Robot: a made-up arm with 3 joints. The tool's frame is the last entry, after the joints. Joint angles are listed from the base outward. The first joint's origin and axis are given. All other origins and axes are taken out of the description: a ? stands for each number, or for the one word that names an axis. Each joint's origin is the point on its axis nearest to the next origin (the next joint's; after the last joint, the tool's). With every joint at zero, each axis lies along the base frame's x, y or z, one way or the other. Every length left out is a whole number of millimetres.
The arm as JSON. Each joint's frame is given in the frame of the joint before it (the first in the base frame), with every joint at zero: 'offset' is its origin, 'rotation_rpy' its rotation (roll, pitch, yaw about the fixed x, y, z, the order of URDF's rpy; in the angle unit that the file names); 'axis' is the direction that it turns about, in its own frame. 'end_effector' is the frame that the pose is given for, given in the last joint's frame.
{
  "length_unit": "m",
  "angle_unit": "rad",
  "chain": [
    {
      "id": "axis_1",
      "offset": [
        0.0,
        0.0,
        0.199
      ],
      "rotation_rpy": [
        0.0,
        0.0,
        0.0
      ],
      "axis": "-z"
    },
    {
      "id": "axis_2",
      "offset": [
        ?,
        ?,
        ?
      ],
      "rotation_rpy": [
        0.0,
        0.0,
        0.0
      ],
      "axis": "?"
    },
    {
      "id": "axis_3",
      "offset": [
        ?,
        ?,
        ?
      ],
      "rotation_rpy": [
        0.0,
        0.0,
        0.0
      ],
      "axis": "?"
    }
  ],
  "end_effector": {
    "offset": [
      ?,
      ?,
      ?
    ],
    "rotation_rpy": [
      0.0,
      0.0,
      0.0
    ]
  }
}
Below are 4 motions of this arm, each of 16 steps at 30 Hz.
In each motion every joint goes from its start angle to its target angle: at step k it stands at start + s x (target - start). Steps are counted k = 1, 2, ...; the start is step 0. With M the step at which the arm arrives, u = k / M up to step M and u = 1 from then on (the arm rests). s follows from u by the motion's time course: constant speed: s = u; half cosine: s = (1 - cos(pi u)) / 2; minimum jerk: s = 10 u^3 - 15 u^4 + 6 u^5.
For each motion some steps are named. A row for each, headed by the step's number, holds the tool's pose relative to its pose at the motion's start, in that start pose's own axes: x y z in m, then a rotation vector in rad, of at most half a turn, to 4 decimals.
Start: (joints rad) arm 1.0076 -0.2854 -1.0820
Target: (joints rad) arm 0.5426 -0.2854 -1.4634
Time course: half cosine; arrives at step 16
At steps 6, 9, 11, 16:
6: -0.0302 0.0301 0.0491 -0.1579 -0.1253 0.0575
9: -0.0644 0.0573 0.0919 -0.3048 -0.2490 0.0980
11: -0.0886 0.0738 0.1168 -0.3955 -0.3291 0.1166
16: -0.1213 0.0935 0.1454 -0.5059 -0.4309 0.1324

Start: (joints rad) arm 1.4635 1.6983 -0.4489
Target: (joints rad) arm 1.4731 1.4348 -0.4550
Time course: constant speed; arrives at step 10
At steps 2, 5, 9, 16:
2: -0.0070 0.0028 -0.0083 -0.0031 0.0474 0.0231
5: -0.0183 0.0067 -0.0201 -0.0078 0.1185 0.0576
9: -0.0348 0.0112 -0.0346 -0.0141 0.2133 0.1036
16: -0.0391 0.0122 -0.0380 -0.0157 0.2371 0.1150

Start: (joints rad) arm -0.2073 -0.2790 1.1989
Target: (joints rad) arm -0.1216 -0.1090 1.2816
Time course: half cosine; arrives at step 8
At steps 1, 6, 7, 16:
1: 0.0011 0.0009 0.0022 0.0040 -0.0053 0.0049
6: 0.0204 0.0183 0.0510 0.0854 -0.1156 0.1133
7: 0.0224 0.0205 0.0576 0.0955 -0.1298 0.1282
16: 0.0231 0.0212 0.0599 0.0990 -0.1348 0.1334

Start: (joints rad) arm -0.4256 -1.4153 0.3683
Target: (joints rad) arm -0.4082 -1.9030 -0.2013
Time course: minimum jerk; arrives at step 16
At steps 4, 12, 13, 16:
4: -0.0047 -0.0077 -0.0098 -0.0572 0.0475 -0.0170
12: -0.0643 -0.0660 -0.0649 -0.4867 0.4389 -0.0488
13: -0.0696 -0.0698 -0.0672 -0.5153 0.4671 -0.0443
16: -0.0743 -0.0731 -0.0689 -0.5406 0.4922 -0.0396

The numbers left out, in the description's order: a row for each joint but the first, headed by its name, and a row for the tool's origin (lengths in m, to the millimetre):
axis_2: xyz 0.363 0.236 0.0, axis -y
axis_3: xyz 0.159 0.0 -0.035, axis +x
tool: xyz 0.0 0.056 -0.076

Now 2 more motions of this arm.
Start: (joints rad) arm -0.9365 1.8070 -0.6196
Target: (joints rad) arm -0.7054 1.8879 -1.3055
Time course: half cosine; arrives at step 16
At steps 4, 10, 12, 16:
4: -0.0002 -0.0173 -0.0185 -0.1333 -0.0143 -0.0010
10: 0.0005 -0.0898 -0.0712 -0.6282 -0.0691 -0.0151
12: 0.0010 -0.1127 -0.0817 -0.7752 -0.0859 -0.0227
16: 0.0014 -0.1334 -0.0891 -0.9077 -0.1011 -0.0310

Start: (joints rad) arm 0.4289 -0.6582 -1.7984
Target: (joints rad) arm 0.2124 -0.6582 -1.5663
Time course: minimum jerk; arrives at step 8
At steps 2, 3, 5, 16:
2: -0.0028 0.0016 0.0115 0.0103 -0.0173 -0.0038
3: -0.0078 0.0047 0.0304 0.0274 -0.0462 -0.0092
5: -0.0236 0.0148 0.0791 0.0720 -0.1228 -0.0177
16: -0.0352 0.0224 0.1080 0.0991 -0.1702 -0.0191

